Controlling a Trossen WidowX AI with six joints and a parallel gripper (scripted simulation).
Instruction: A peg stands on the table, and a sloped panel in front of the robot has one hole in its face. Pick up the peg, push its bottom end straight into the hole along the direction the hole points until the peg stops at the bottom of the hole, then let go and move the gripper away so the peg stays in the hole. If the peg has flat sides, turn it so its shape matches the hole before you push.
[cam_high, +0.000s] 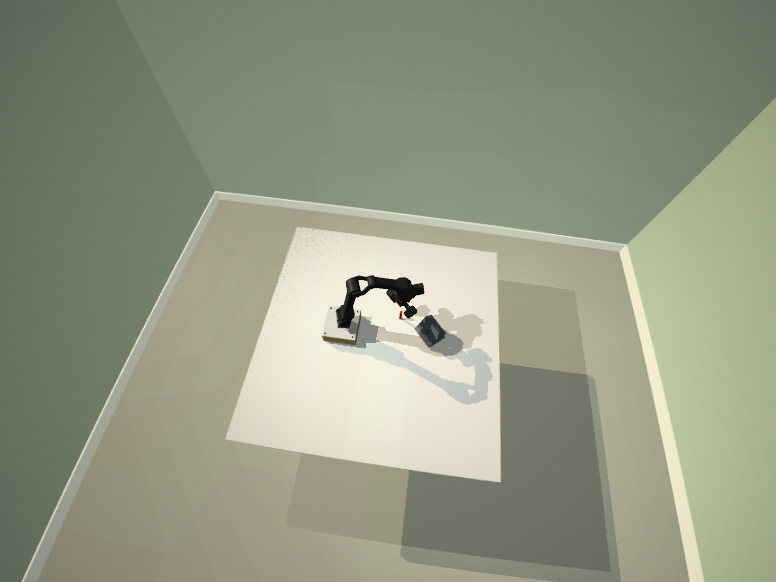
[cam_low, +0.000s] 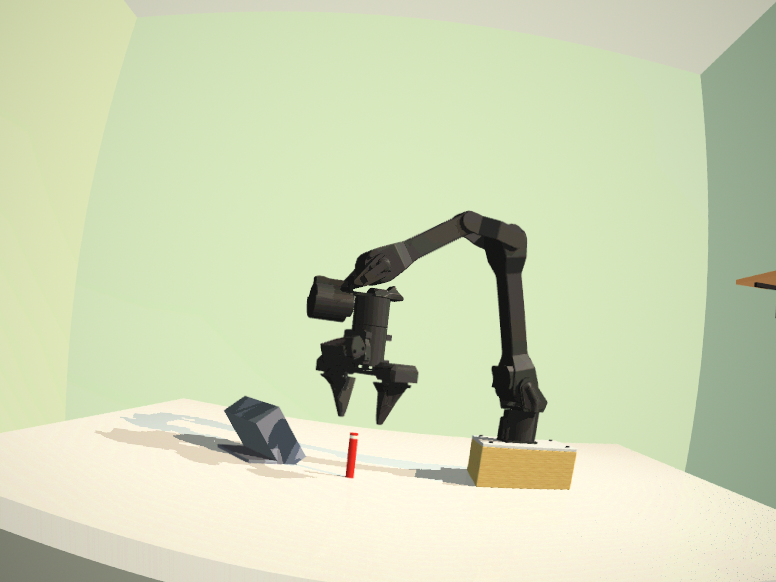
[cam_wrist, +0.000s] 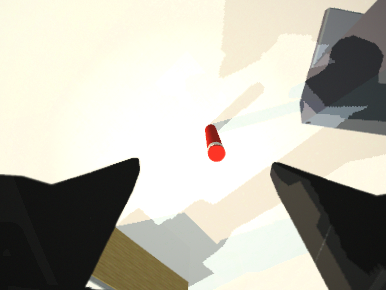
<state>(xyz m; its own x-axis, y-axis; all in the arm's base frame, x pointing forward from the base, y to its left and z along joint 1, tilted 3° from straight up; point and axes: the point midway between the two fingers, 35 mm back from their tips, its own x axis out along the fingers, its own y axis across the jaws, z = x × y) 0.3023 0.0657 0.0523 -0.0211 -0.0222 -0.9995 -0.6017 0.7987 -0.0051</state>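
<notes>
Right now the red peg is 10 mm ahead of my gripper tip, 10 mm to the right of it and 50 mm below it. Round my gripper tip: grey sloped panel: 160 mm ahead, 110 mm to the right, 60 mm below.
</notes>
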